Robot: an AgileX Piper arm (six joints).
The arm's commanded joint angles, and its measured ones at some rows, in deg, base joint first. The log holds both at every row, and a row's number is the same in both.
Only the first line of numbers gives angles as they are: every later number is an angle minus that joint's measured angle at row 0.
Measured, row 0:
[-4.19 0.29 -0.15 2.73 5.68 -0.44]
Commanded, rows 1 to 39:
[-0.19 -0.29 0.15 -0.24 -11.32 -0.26]
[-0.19 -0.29 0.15 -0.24 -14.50 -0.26]
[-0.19 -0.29 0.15 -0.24 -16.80 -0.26]
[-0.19 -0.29 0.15 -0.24 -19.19 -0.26]
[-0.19 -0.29 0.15 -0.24 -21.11 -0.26]
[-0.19 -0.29 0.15 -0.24 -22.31 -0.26]
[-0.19 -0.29 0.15 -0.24 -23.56 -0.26]
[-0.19 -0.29 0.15 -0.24 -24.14 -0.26]
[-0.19 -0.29 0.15 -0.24 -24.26 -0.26]
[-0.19 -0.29 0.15 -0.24 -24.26 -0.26]
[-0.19 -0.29 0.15 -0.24 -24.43 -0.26]
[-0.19 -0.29 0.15 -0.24 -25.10 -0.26]
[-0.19 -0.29 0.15 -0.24 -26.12 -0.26]
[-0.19 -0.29 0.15 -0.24 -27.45 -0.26]
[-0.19 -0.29 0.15 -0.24 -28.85 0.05]
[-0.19 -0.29 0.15 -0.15 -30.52 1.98]
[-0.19 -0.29 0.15 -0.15 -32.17 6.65]
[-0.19 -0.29 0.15 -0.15 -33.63 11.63]
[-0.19 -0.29 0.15 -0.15 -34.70 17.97]
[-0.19 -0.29 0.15 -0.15 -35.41 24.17]
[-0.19 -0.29 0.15 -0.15 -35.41 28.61]
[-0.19 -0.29 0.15 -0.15 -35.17 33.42]
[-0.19 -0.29 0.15 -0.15 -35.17 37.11]
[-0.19 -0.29 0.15 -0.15 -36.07 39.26]
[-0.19 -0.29 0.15 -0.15 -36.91 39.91]
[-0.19 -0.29 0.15 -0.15 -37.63 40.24]
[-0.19 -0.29 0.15 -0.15 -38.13 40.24]
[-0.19 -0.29 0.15 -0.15 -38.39 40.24]
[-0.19 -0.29 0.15 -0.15 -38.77 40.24]
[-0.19 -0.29 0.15 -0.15 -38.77 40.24]
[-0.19 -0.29 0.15 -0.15 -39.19 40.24]
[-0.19 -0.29 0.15 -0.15 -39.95 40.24]
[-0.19 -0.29 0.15 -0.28 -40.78 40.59]
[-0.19 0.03 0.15 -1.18 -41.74 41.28]
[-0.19 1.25 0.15 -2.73 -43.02 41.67]
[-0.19 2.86 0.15 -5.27 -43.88 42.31]
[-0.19 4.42 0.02 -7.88 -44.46 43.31]
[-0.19 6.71 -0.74 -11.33 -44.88 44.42]
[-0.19 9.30 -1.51 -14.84 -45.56 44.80]
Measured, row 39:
[0.00 2.98 0.03 -4.38 -43.13 42.36]
